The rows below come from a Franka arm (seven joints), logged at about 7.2 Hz.
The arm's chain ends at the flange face. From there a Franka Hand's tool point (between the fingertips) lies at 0.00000 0.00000 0.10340 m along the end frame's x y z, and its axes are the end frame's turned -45 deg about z.
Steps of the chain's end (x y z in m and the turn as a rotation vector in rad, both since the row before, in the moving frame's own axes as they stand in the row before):
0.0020 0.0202 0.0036 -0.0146 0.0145 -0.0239
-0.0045 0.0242 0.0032 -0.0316 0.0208 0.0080
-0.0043 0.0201 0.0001 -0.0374 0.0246 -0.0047
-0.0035 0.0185 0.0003 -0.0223 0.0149 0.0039
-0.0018 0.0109 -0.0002 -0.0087 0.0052 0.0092
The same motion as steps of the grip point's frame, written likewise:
-0.0129 0.0178 0.0036 -0.0206 -0.0001 -0.0239
-0.0211 0.0178 0.0031 -0.0371 -0.0076 0.0080
-0.0182 0.0157 0.0000 -0.0438 -0.0091 -0.0047
-0.0161 0.0133 0.0003 -0.0263 -0.0052 0.0039
-0.0092 0.0074 -0.0002 -0.0098 -0.0025 0.0092

